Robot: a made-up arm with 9 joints. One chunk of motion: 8 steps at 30 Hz.
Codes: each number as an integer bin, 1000 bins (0 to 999) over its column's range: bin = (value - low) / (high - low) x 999, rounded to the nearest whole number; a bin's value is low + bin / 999 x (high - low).
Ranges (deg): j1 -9..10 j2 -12..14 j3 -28..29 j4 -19..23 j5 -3..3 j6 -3..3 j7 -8..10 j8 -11..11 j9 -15..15
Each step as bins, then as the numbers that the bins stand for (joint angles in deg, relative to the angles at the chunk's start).
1 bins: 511 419 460 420 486 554 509 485 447
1 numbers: 0.72 -1.10 -1.75 -1.34 -0.08 0.33 1.17 -0.32 -1.58
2 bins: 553 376 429 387 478 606 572 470 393
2 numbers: 1.52 -2.21 -3.52 -2.73 -0.13 0.64 2.31 -0.65 -3.20
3 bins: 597 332 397 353 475 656 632 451 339
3 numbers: 2.35 -3.36 -5.35 -4.16 -0.15 0.94 3.39 -1.07 -4.82
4 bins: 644 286 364 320 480 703 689 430 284
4 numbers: 3.25 -4.56 -7.23 -5.55 -0.12 1.22 4.41 -1.53 -6.47
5 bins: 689 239 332 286 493 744 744 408 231
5 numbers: 4.10 -5.78 -9.06 -6.98 -0.04 1.47 5.41 -2.02 -8.06
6 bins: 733 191 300 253 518 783 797 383 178
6 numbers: 4.94 -7.03 -10.88 -8.36 0.11 1.70 6.36 -2.57 -9.65
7 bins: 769 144 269 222 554 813 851 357 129
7 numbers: 5.63 -8.25 -12.65 -9.67 0.33 1.88 7.33 -3.14 -11.13
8 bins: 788 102 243 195 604 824 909 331 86
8 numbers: 5.99 -9.35 -14.14 -10.80 0.63 1.95 8.38 -3.71 -12.42
